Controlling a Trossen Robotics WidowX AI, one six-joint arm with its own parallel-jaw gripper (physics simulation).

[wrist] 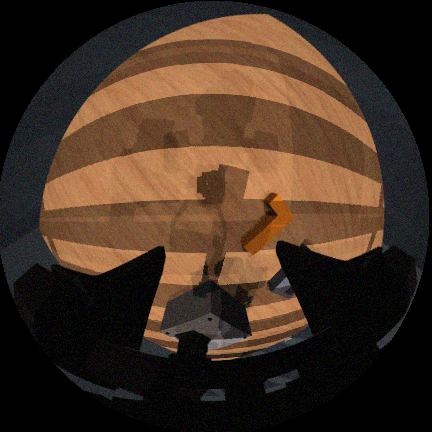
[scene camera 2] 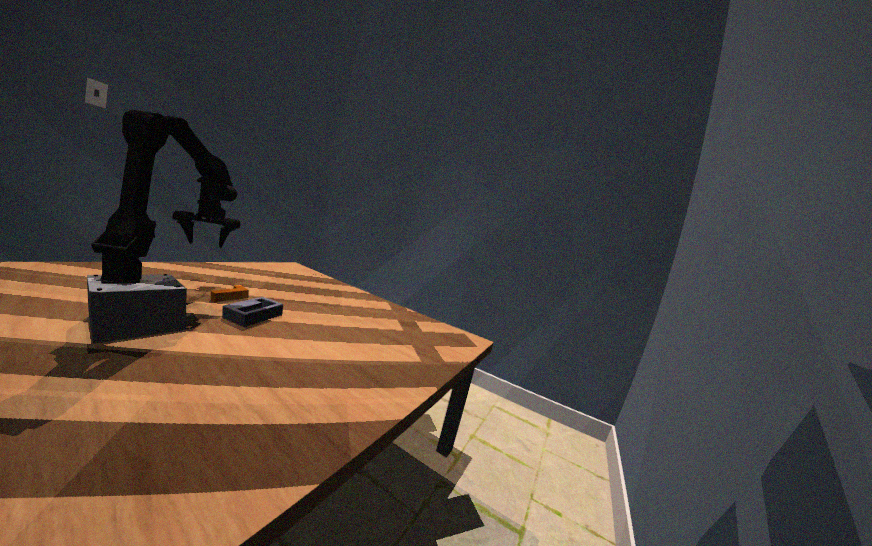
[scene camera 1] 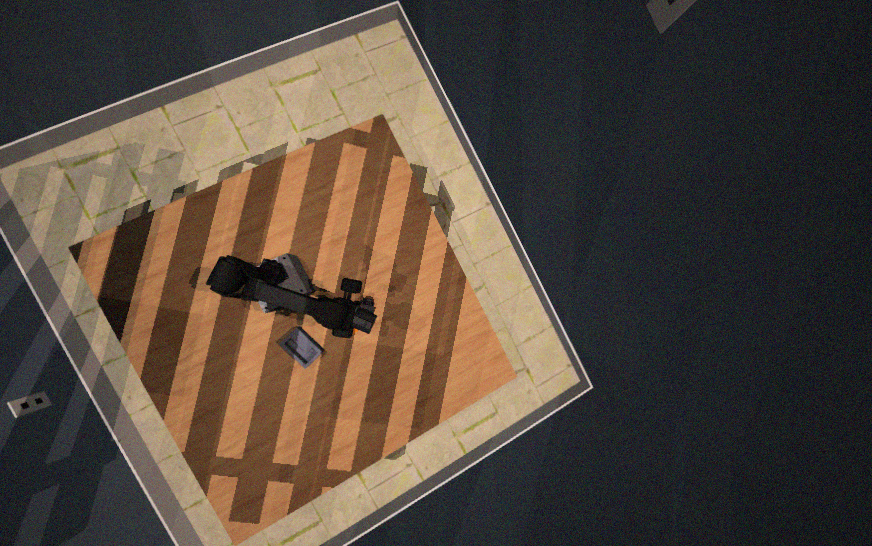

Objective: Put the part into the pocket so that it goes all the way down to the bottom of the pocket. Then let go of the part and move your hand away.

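Places are measured from the arm's base along level axes (x right, y ahead, z up), in metres.
Pixels of known places: gripper, fingertip midpoint: (wrist: 221,249) (scene camera 2: 205,245); arm's base at its link origin: (wrist: 192,337) (scene camera 2: 120,280) (scene camera 1: 276,273).
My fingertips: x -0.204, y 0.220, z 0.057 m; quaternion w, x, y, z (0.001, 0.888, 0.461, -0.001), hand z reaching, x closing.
Note:
For each thing: its top centre in the pictures, then the offset to it from my fingertips. Level surfaces: height alone.
- orange L-shaped bar at its top centre: (wrist: 265,226) (scene camera 2: 228,289) dy +0.054, dx +0.083, dz -0.131 m
- pocket block at its top centre: (wrist: 299,277) (scene camera 2: 254,304) (scene camera 1: 300,348) dy +0.069, dx +0.269, dz -0.125 m
- wooden table at its surface level: dz -0.161 m
The part, an orange L-shaped bar (scene camera 2: 229,294) (wrist: 274,226), lies flat on the table beside the pocket block. In scene camera 1 the arm hides nearly all of it. The pocket block (scene camera 1: 314,358) (scene camera 2: 265,313) (wrist: 281,285) is a small grey-blue rectangular block with a recess in its top; in the wrist view my right-hand finger covers some of it. My gripper (scene camera 2: 206,245) (wrist: 221,249) is open and empty, pointing down, high above the table. In the wrist view the part lies ahead of the gap between the fingertips, toward the right-hand finger.
The arm's grey base box (scene camera 1: 294,273) (scene camera 2: 138,311) (wrist: 205,307) stands on the wooden table (scene camera 1: 476,347) (scene camera 2: 193,450) (wrist: 200,110), close to the pocket block. Dark shadow stripes cross the table top. In scene camera 2 a table corner is at the right, above a tiled floor (scene camera 2: 566,475).

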